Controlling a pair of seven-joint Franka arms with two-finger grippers.
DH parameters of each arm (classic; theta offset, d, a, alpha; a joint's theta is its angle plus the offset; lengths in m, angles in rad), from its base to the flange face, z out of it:
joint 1: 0 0.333 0 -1.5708
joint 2: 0 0 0 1.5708
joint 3: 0 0.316 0.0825 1.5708
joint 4: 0 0 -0.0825 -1.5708
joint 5: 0 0.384 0 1.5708
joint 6: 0 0 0.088 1.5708
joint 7: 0 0.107 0 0
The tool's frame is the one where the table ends.
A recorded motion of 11 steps. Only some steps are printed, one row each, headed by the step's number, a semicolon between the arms.
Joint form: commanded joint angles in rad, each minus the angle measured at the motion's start. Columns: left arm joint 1, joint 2, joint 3, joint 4, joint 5, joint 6, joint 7; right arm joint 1, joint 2, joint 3, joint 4, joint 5, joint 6, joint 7.
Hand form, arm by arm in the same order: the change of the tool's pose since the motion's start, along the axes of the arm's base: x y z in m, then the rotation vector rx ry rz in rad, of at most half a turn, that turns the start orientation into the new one. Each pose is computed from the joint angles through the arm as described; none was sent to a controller.
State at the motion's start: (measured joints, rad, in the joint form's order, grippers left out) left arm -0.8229 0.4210 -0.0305 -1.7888 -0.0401 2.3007 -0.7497; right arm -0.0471 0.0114 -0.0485 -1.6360 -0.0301 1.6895 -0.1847
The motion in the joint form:
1: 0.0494 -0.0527 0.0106 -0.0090 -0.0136 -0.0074 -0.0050; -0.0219 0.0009 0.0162 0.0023 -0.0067 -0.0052 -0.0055
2: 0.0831 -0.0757 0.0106 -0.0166 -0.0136 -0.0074 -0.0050; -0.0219 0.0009 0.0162 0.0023 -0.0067 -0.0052 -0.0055
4: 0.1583 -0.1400 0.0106 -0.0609 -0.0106 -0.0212 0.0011; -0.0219 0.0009 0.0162 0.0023 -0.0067 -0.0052 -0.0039
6: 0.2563 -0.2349 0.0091 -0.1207 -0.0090 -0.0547 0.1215; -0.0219 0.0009 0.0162 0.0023 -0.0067 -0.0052 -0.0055
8: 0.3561 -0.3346 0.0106 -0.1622 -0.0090 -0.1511 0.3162; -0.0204 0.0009 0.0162 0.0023 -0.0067 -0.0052 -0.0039
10: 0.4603 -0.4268 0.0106 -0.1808 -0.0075 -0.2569 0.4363; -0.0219 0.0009 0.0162 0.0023 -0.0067 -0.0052 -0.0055
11: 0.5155 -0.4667 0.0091 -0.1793 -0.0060 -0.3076 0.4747; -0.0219 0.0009 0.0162 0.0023 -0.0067 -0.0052 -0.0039
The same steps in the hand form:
1: 0.0259 0.0287 0.0297 -0.0307 -0.0197 0.0716; -0.0006 -0.0039 0.0001 -0.0063 0.0046 0.0001
2: 0.0396 0.0461 0.0412 -0.0413 -0.0311 0.1051; -0.0006 -0.0039 0.0001 -0.0063 0.0046 0.0001
4: 0.0608 0.0919 0.0605 -0.0418 -0.0401 0.1716; -0.0006 -0.0039 0.0001 -0.0063 0.0046 -0.0015
6: 0.0783 0.1537 0.0883 -0.0317 -0.0580 0.1459; -0.0006 -0.0039 0.0001 -0.0063 0.0046 0.0001
8: 0.0857 0.2191 0.1188 0.0035 -0.0466 0.0489; -0.0005 -0.0031 0.0001 -0.0063 0.0046 0.0000
10: 0.0876 0.2835 0.1526 0.0263 -0.0281 0.0277; -0.0006 -0.0039 0.0001 -0.0063 0.0046 0.0001
11: 0.0877 0.3150 0.1707 0.0332 -0.0224 0.0403; -0.0006 -0.0039 0.0001 -0.0063 0.0046 -0.0015

